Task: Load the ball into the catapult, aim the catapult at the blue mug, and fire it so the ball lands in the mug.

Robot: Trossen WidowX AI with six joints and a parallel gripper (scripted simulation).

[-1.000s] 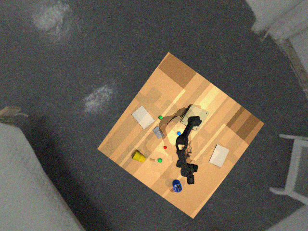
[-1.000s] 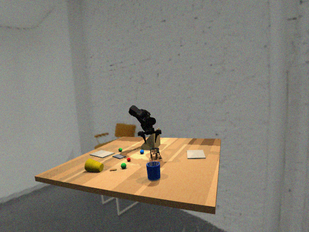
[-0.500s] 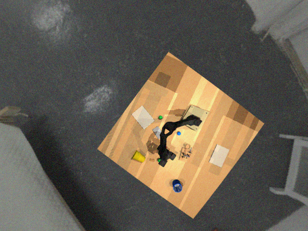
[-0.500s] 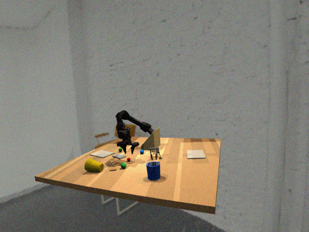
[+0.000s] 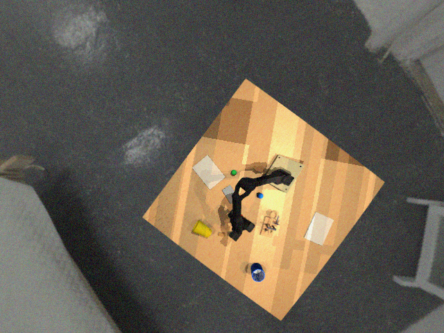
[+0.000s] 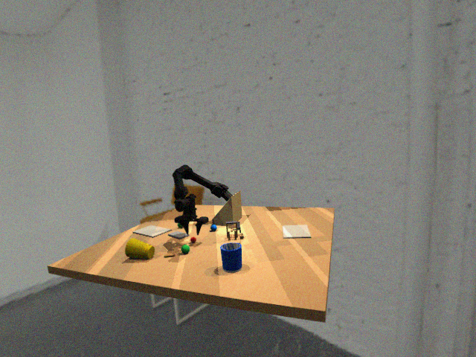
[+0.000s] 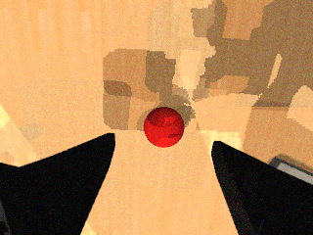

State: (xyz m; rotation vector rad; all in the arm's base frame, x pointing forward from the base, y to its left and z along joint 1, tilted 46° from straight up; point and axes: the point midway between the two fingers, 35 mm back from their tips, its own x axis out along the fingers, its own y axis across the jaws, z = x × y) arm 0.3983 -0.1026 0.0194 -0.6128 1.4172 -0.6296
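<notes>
My gripper tip is now 3 cm above the red ball. Also, from my gripper tip: blue ball (21 cm behind, 3 cm to the left, 3 cm below); then small wooden block (19 cm ahead, 4 cm below, 3 cm to the right); then grey slab (15 cm to the right, 9 cm behind, 4 cm below).
</notes>
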